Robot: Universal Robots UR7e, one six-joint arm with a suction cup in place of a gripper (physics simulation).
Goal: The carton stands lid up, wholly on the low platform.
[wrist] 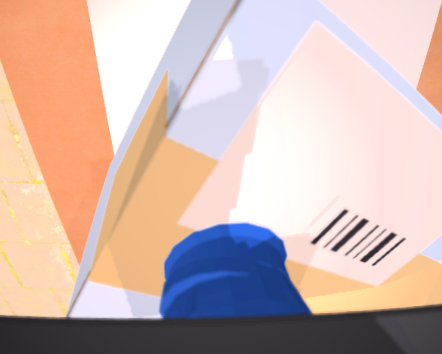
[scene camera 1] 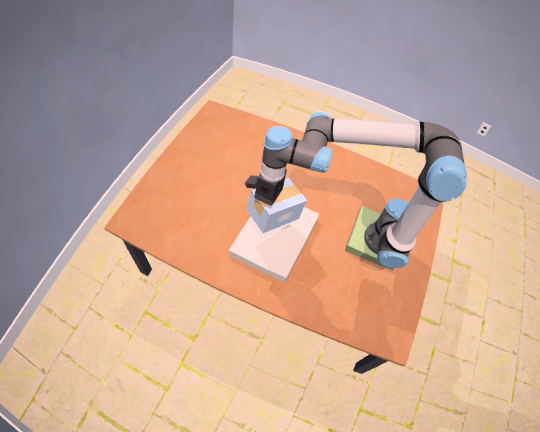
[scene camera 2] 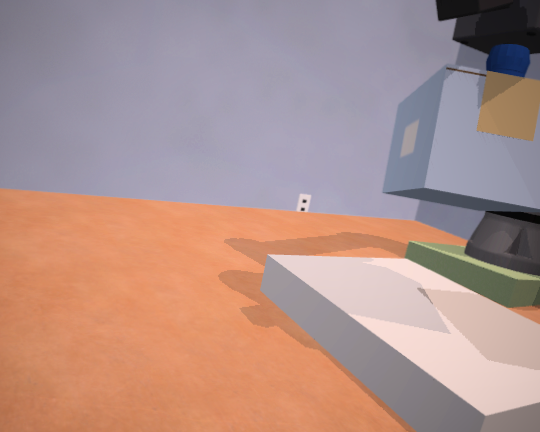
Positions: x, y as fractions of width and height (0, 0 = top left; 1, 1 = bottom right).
My suction cup (scene camera 2: 0.95, 0.13) holds a carton (scene camera 2: 0.85, 0.32), which touches nothing else. The table carries a low white platform (scene camera 2: 0.79, 0.80).
The carton also shows in the wrist view (wrist: 0.66, 0.35) and in scene camera 1 (scene camera 1: 0.53, 0.48). The low white platform also shows in the wrist view (wrist: 0.29, 0.14) and in scene camera 1 (scene camera 1: 0.51, 0.58). My suction cup is seen too in the wrist view (wrist: 0.61, 0.82).
